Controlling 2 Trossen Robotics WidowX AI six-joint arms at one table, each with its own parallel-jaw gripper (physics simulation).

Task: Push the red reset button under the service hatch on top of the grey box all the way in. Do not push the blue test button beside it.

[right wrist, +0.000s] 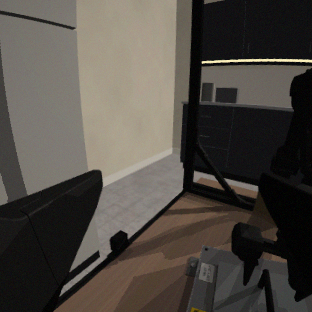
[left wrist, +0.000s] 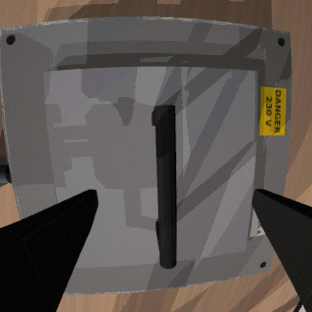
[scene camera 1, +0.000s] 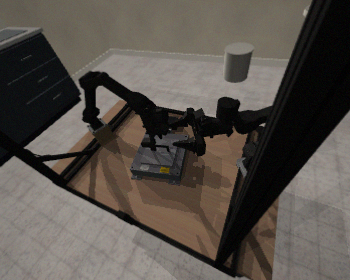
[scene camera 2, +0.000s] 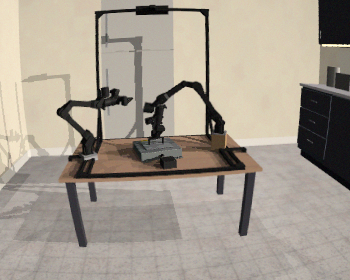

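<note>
The grey box [scene camera 1: 145, 172] [scene camera 2: 169, 152] [left wrist: 30, 100] stands on the table. Its hatch [left wrist: 220, 150] lies closed on top, with a black bar handle [left wrist: 166, 195] [right wrist: 269, 295]. The red reset button and the blue test button do not show; the closed hatch covers what is under it. My left gripper [scene camera 1: 158, 140] [scene camera 2: 157, 138] [left wrist: 175, 197] [right wrist: 269, 291] is open and empty, pointing down low over the hatch, with one finger on each side of the handle in the left wrist view. My right gripper [scene camera 2: 131, 100] [right wrist: 181, 179] is open and empty, raised above and beside the box.
A black block [scene camera 2: 168, 162] sits beside the box. A yellow danger label [scene camera 1: 164, 170] [left wrist: 273, 111] is on the box. Black rails [scene camera 1: 125, 217] edge the wooden table [scene camera 1: 205, 200]. The right arm's gripper end reaches close to the left gripper in scene camera 1. A bin [scene camera 1: 237, 64] stands on the floor.
</note>
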